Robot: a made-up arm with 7 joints.
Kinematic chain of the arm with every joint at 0, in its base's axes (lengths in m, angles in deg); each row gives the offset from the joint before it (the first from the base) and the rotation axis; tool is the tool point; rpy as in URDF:
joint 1: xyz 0 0 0.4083 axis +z
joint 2: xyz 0 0 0 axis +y
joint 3: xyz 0 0 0.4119 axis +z
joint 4: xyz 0.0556 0 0 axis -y
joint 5: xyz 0.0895 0 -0.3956 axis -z
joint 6: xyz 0 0 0 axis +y
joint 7: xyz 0.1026 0 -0.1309 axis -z
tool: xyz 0 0 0 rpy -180 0 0
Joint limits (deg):
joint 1: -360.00..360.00
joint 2: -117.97..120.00
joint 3: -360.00..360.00
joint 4: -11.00..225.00
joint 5: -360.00..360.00
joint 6: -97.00..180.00
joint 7: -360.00..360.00
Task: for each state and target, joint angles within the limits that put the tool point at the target. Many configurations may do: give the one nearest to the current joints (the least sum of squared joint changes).
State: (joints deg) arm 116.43 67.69 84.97 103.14 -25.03 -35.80 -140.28
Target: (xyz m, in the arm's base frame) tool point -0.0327 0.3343 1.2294
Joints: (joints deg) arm 85.57 27.35 96.03 148.36 -27.59 -48.49 -140.28
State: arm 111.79 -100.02 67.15 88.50 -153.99 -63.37 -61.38
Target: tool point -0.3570 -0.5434 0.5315
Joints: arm 100.39 -92.01 62.88 105.25 -150.98 -47.80 -61.38
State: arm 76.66 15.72 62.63 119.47 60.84 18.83 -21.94
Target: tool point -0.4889 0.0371 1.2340
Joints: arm 128.46 15.54 78.21 135.46 56.03 27.98 -21.94
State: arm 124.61 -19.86 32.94 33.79 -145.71 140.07 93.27
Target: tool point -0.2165 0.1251 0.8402
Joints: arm 123.52 -32.78 27.40 33.30 -143.05 145.66 93.27
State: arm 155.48 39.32 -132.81 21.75 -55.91 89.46 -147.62
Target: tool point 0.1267 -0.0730 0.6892
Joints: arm 146.49 60.91 -153.46 27.73 -61.62 103.68 -147.62
